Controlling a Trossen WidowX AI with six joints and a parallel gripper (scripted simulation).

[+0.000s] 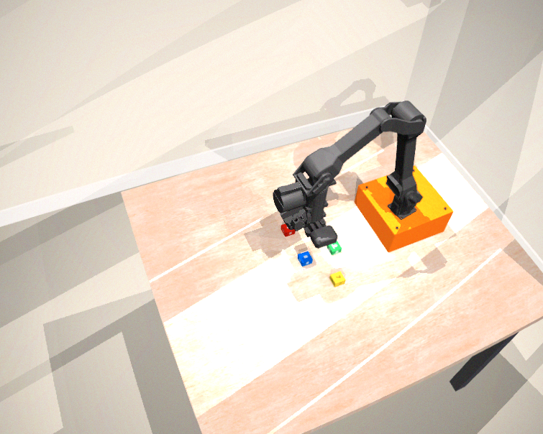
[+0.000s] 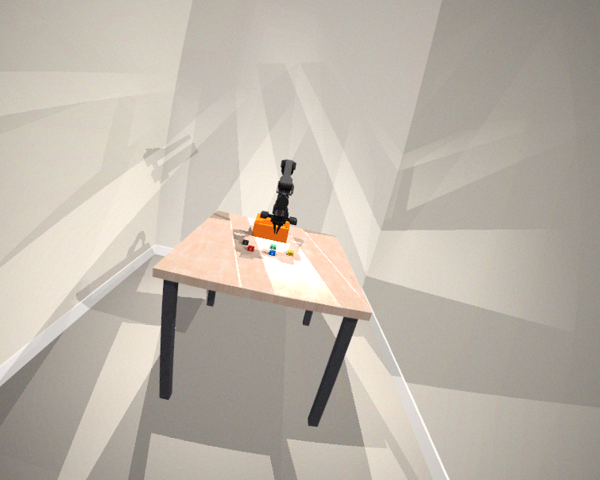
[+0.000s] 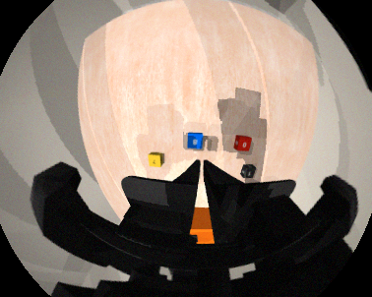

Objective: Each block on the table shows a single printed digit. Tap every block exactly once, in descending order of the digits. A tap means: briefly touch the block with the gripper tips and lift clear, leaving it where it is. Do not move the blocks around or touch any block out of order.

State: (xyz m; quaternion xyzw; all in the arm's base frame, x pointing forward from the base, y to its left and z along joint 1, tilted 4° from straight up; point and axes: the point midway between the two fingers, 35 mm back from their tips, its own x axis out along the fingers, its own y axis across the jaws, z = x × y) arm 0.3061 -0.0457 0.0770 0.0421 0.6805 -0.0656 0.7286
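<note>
My gripper tip is 4 cm past the yellow block, 11 cm to the right of it and 10 cm above it. Also, from my gripper tip: blue block 1 cm to the left, 10 cm below; green block 9 cm behind, 2 cm to the left, 10 cm below; red block 1 cm behind, 11 cm to the right, 10 cm below.
</note>
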